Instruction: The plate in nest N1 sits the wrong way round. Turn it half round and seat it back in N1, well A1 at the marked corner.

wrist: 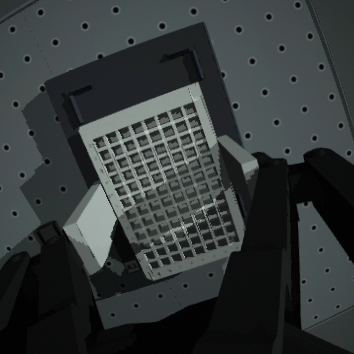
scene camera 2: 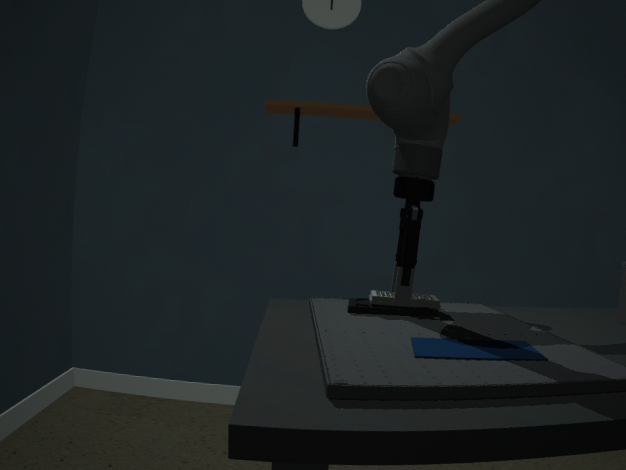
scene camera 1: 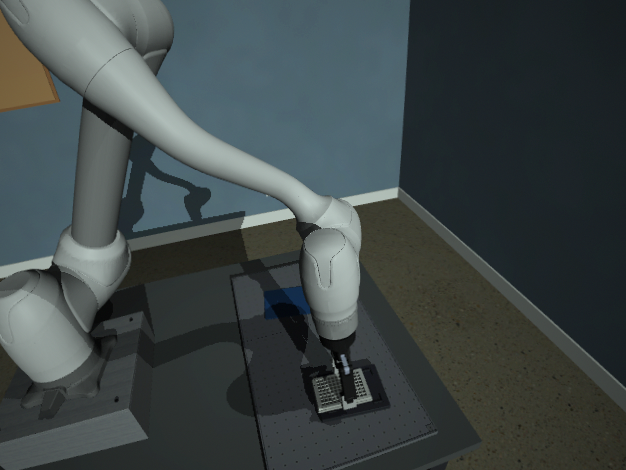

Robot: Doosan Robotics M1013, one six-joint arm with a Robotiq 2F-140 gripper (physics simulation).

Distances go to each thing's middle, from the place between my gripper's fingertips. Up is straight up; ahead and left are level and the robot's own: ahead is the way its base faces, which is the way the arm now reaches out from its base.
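Flat blue rectangle (scene camera 2: 440,348): 35 cm to the left of my hand, 9 cm behind it, 2 cm below it. Dark nest (scene camera 1: 374,383): 1 cm ahead of my hand and 1 cm below it. Going by their middles, the dark nest is the nearest to my hand of the things named here.
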